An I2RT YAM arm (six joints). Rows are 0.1 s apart.
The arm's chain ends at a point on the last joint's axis. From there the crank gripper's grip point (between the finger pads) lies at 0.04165 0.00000 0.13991 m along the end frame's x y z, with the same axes.
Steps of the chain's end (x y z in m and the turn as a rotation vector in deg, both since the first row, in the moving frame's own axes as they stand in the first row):
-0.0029, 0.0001, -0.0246, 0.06, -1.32, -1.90
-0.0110, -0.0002, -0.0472, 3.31, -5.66, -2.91
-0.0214, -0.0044, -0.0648, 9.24, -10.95, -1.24
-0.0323, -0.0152, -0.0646, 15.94, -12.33, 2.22
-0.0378, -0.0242, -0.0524, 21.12, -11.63, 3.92
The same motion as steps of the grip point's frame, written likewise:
-0.0062, -0.0014, -0.0237, 0.06, -1.32, -1.90
-0.0252, -0.0101, -0.0441, 3.31, -5.66, -2.91
-0.0489, -0.0280, -0.0613, 9.24, -10.95, -1.24
-0.0620, -0.0535, -0.0642, 15.94, -12.33, 2.22
-0.0646, -0.0740, -0.0559, 21.12, -11.63, 3.92

